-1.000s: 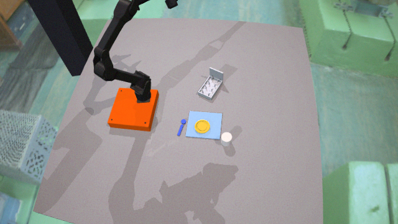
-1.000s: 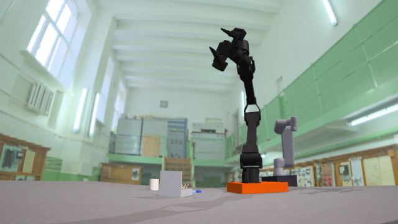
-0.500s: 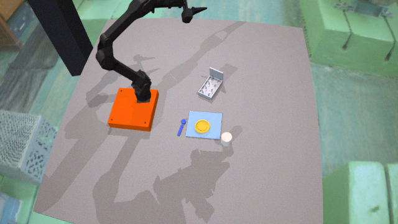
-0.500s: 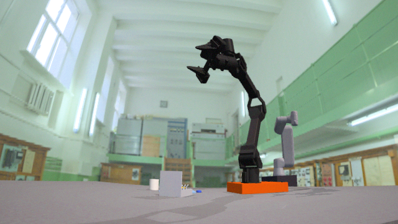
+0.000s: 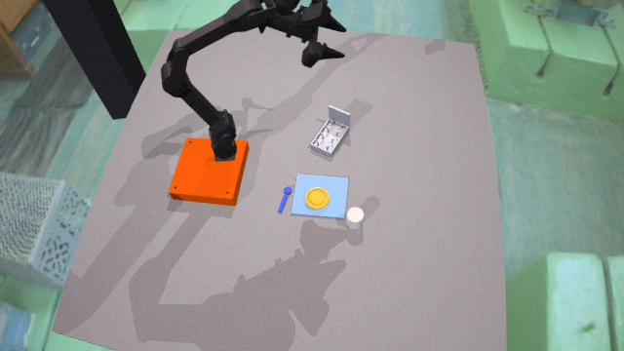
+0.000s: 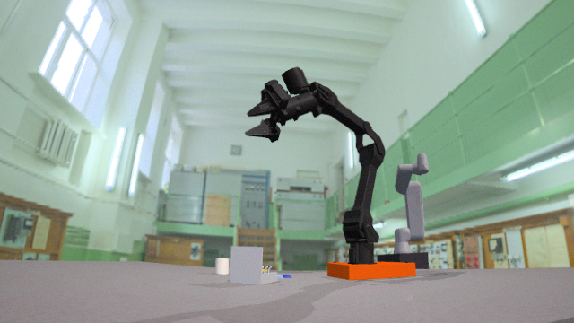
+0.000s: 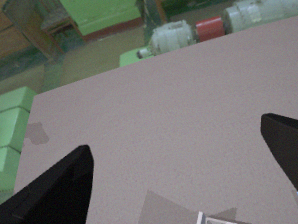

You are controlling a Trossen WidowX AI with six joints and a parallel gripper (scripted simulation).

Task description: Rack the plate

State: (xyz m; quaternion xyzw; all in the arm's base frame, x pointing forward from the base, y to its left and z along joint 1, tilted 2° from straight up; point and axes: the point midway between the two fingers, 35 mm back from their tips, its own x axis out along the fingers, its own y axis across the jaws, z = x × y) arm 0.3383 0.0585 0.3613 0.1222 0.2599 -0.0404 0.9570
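My gripper tip is 10 cm past the yellow plate, 23 cm to the left of it and 37 cm above it. Round my gripper tip: white cup: 1 cm ahead, 30 cm to the right, 36 cm below; grey dish rack: 4 cm behind, 1 cm to the right, 36 cm below; light blue mat: 9 cm behind, 21 cm to the right, 38 cm below.
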